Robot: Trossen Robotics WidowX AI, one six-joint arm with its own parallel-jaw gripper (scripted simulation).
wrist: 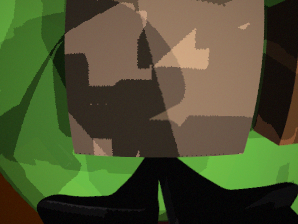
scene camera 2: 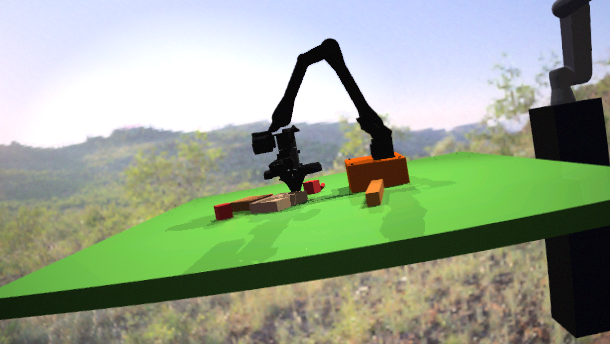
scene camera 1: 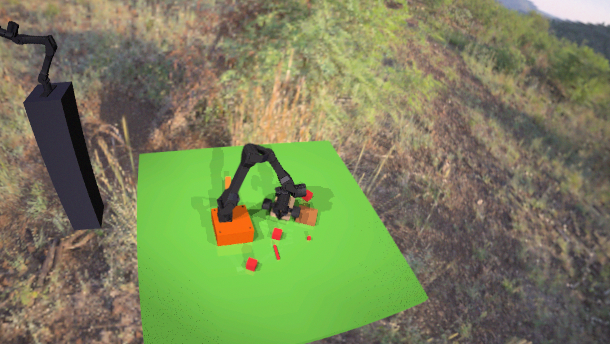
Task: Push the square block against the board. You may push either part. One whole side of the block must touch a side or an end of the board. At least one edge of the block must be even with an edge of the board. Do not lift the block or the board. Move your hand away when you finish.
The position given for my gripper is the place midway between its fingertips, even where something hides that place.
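Observation:
My gripper (scene camera 2: pixel 297 198), visible also in the wrist view (wrist: pixel 156 152), is shut and holds nothing.

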